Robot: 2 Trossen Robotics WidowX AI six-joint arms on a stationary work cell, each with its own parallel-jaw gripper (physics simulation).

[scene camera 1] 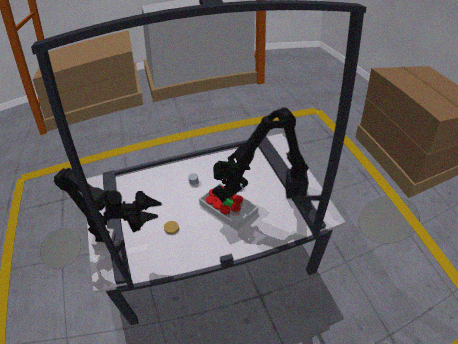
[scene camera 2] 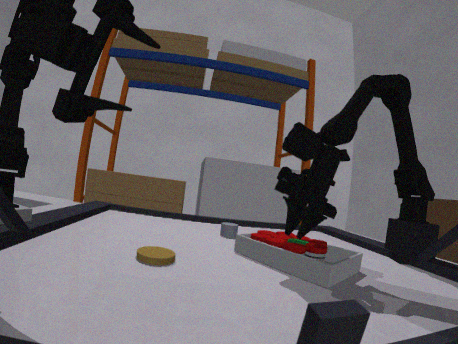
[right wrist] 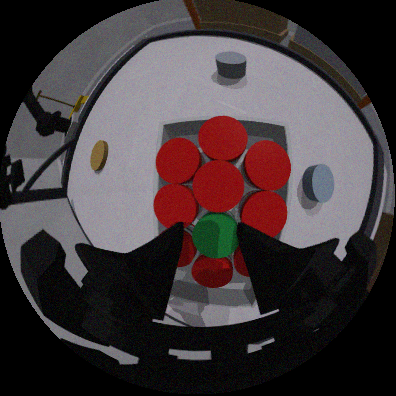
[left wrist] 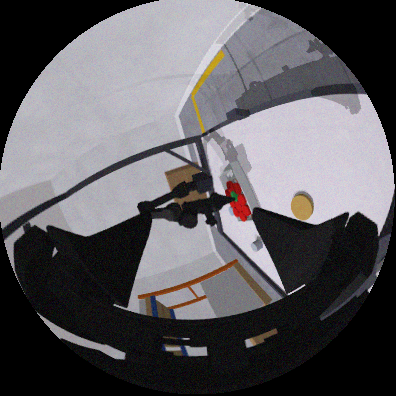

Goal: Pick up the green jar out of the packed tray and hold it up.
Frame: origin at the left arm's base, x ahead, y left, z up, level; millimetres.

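Seen in the pictures: left gripper, fingertip midpoint: [scene camera 1: 159,210] [scene camera 2: 144,78] [left wrist: 203,214]; right gripper, fingertip midpoint: [scene camera 1: 225,199] [scene camera 2: 292,236] [right wrist: 210,226] [left wrist: 233,199]; left arm's base at its link origin: [right wrist: 67,125]; right arm's base at its link origin: [scene camera 1: 297,175] [scene camera 2: 412,221] [left wrist: 194,184].
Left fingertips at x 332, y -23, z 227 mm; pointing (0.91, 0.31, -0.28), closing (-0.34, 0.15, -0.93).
Observation:
Offsets run from my left fingertips to a thing's top centre.
The green jar @(225 mm down, 250 mm ahead, 256 mm left) [scene camera 1: 228,202] [scene camera 2: 298,242] [left wrist: 234,196] [right wrist: 216,236] stands in the grey tray @(233 mm down, 251 mm ahead, 257 mm left) [scene camera 1: 241,223] [scene camera 2: 295,266], packed among several red-lidded jars @(225 mm down, 169 mm ahead, 272 mm left) [scene camera 2: 270,236] @(225 mm down, 214 mm ahead, 287 mm left) [right wrist: 218,186]. Its round green lid shows; its body is hidden. My right gripper [scene camera 2: 294,235] [right wrist: 210,226] is partly open and points down over the tray. In the right wrist view its fingertips stand on either side of the green lid, with nothing held. Whether they touch neighbouring lids I cannot tell. My left gripper [scene camera 1: 159,210] [scene camera 2: 145,78] is wide open and empty, raised at the left, away from the tray.
A gold disc @(261 mm down, 10 mm back, 131 mm left) [scene camera 1: 171,227] [scene camera 2: 156,255] [left wrist: 302,206] [right wrist: 99,155] lies left of the tray in both scene views. A grey cylinder @(238 mm down, 73 mm ahead, 443 mm left) [scene camera 1: 193,178] [scene camera 2: 229,230] [right wrist: 231,65] stands behind it. A blue-grey cylinder @(249 mm down, 297 mm ahead, 403 mm left) [right wrist: 318,183] stands beside the tray. Dark frame posts [scene camera 1: 345,100] rise at the table's sides.

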